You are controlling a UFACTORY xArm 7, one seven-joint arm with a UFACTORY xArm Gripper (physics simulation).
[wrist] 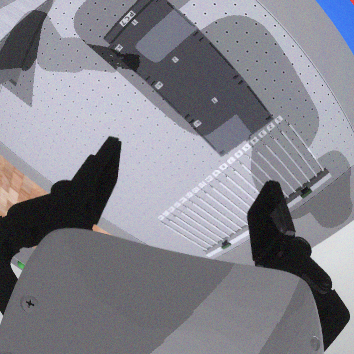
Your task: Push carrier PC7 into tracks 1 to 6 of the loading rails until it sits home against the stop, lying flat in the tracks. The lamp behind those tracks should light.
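Places are measured from the arm's base along level axes (x ahead, y left, z up), in centimetres.
Pixels of known places: gripper, fingertip midpoint: (190, 178).
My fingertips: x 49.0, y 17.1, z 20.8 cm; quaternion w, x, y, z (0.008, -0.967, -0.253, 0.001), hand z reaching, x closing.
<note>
Behind a point stands the place of what it marks.
Carrier PC7 (182, 70) {x 46.6, y 15.8, z -9.5 cm}, a long dark grey case with a white label at its far end, lies on the perforated plate in the upper middle of the wrist view. Its lower right end is at the number strip, by the right-hand part of the loading rails (216, 173) {x 67.6, y 4.9, z -10.6 cm}. The tracks beyond that end are uncovered. A pale stop bar (214, 251) {x 88.1, y -13.0, z -9.0 cm} closes the rails' far side, with one dark green lamp (306, 192) {x 85.8, y 18.7, z -8.5 cm} on the right and another lamp (226, 244) {x 87.3, y -7.9, z -8.6 cm} on the left; neither looks brightly lit. My gripper (190, 178) {x 49.0, y 17.1, z 20.8 cm} is open and empty, above the plate, with its right finger overlapping part of the rails.
The perforated plate (135, 165) {x 53.6, y -7.0, z -10.6 cm} extends left and right of the carrier. Arm shadows fall on it and on the carrier's upper left side. A blue area (337, 20) shows at the top right. Wooden floor (17, 185) shows past the left edge.
</note>
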